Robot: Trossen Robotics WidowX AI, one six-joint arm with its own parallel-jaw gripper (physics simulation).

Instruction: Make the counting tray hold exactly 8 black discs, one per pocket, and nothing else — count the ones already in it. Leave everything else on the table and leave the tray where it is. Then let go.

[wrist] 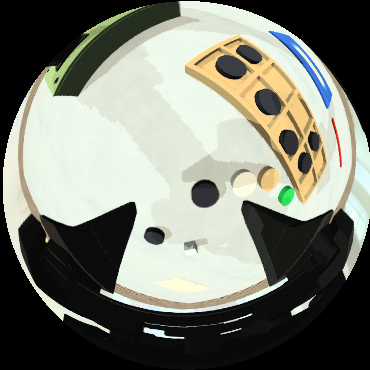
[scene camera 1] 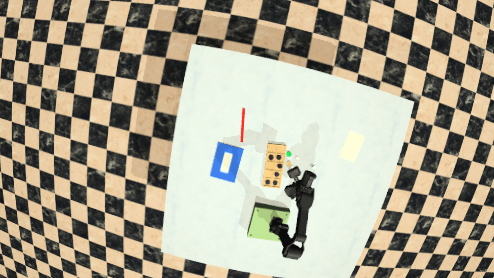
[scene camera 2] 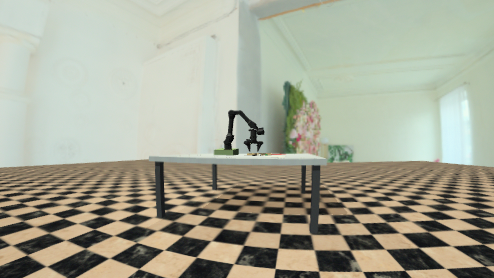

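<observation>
The tan counting tray (scene camera 1: pixel 269 170) (wrist: pixel 256 121) lies flat, with several black discs in separate pockets: two at the end near the green block, two singles along the middle, and a pair beyond. The far end's two pockets are empty. In the wrist view, one loose black disc (wrist: pixel 205 193) lies on the table, slightly ahead of the line between my fingertips; another black disc (wrist: pixel 154 235) lies nearer the left finger. My gripper (scene camera 2: pixel 253 151) (wrist: pixel 189 207) is open and empty, a little above the table beside the tray. The arm hides these loose discs in scene camera 1.
Beside the tray lie a cream disc (scene camera 1: pixel 297 158) (wrist: pixel 243 183), a tan disc (scene camera 1: pixel 288 163) (wrist: pixel 268 178) and a green disc (scene camera 1: pixel 288 154) (wrist: pixel 286 195). A small grey cube (wrist: pixel 190 247), a pale yellow sheet (scene camera 1: pixel 352 146), a blue frame (scene camera 1: pixel 217 161), a red stick (scene camera 1: pixel 242 125) and the arm's green block (scene camera 1: pixel 259 222) also show.
</observation>
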